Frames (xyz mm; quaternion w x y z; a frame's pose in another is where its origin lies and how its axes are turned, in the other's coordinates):
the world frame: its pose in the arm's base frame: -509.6 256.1 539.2 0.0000 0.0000 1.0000 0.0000
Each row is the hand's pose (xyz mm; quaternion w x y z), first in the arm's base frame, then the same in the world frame.
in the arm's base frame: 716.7 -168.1 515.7 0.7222 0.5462 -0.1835 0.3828
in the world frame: -1226.3 -424.2 23.5 0.1835 0.3828 0.7222 -0.5462
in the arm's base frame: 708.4 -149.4 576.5 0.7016 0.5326 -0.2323 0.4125
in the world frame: -1218.0 -405.5 -37.3 0.2323 0.4125 0.7016 -0.5326
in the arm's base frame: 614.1 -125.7 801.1 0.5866 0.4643 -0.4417 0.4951
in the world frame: -1123.7 -381.8 -261.9 0.4417 0.4951 0.5866 -0.4643
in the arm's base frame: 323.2 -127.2 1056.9 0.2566 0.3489 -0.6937 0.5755
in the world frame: -832.8 -383.3 -517.7 0.6937 0.5755 0.2566 -0.3489
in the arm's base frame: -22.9 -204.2 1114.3 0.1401 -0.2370 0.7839 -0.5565
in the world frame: -486.7 -460.3 -575.1 0.7839 0.5565 -0.1401 -0.2370
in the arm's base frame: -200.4 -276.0 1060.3 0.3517 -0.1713 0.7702 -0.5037
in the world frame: -309.2 -532.1 -521.1 0.7702 0.5037 -0.3517 -0.1713
